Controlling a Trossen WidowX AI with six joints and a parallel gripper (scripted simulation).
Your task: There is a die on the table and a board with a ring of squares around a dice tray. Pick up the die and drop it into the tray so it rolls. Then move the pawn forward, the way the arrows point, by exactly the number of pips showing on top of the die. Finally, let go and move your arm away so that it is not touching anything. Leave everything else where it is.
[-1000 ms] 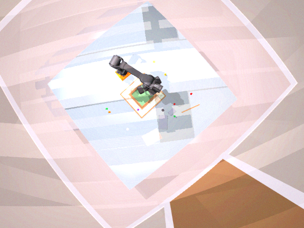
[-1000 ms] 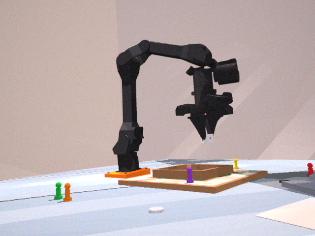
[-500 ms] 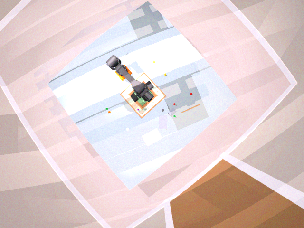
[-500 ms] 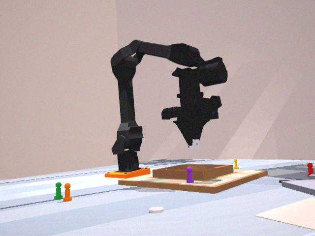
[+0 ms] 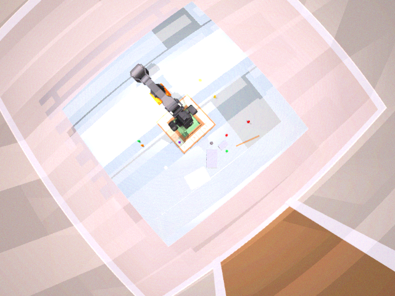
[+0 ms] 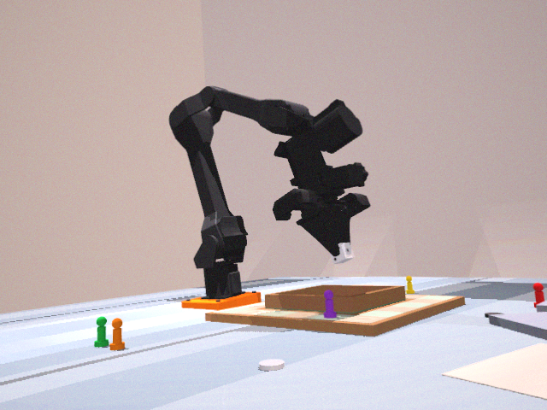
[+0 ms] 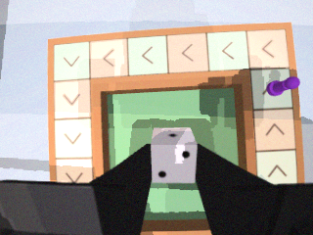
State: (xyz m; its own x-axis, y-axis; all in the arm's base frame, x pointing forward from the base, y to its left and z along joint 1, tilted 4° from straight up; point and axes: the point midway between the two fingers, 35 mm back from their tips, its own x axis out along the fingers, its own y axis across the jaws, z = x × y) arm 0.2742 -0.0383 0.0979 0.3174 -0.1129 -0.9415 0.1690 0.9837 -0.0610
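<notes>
The purple pawn is 120 mm to the right of my gripper tip, 60 mm below it and 30 mm ahead of it. From my gripper tip the other things lie so: walled tray (80 mm below, 20 mm behind); then yellow pawn (270 mm to the left, 70 mm below, 10 mm ahead); then white die (right at my gripper tip).
</notes>
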